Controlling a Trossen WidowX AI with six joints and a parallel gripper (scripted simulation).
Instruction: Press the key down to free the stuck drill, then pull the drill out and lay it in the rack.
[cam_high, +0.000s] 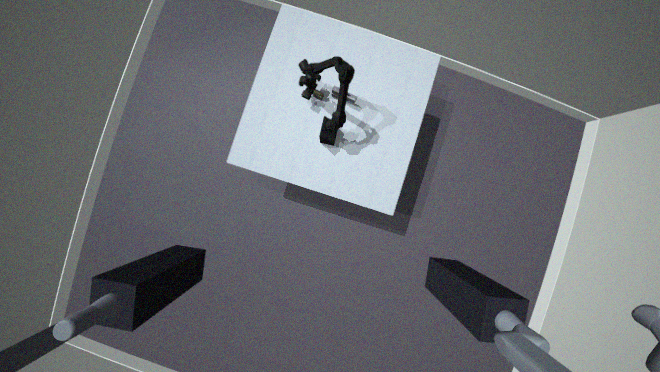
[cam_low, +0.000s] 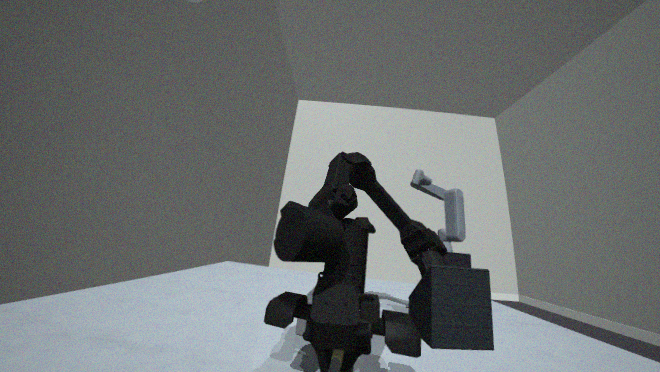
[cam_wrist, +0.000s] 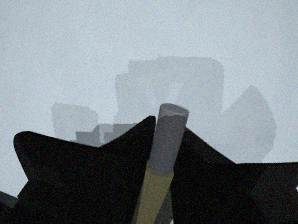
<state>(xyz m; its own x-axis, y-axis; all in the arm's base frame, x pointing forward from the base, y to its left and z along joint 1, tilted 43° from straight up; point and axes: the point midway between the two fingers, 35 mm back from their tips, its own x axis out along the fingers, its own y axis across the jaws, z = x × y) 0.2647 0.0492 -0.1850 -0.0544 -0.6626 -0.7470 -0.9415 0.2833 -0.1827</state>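
Right now the drill is 1 cm behind my gripper tip, 4 cm to the right of it and 4 cm above it. Round my gripper tip: dark key: 1 cm behind, 26 cm to the right, 5 cm above; olive rack: 2 cm behind, 5 cm to the right, 1 cm above; long grey block: 23 cm to the right, 4 cm above.
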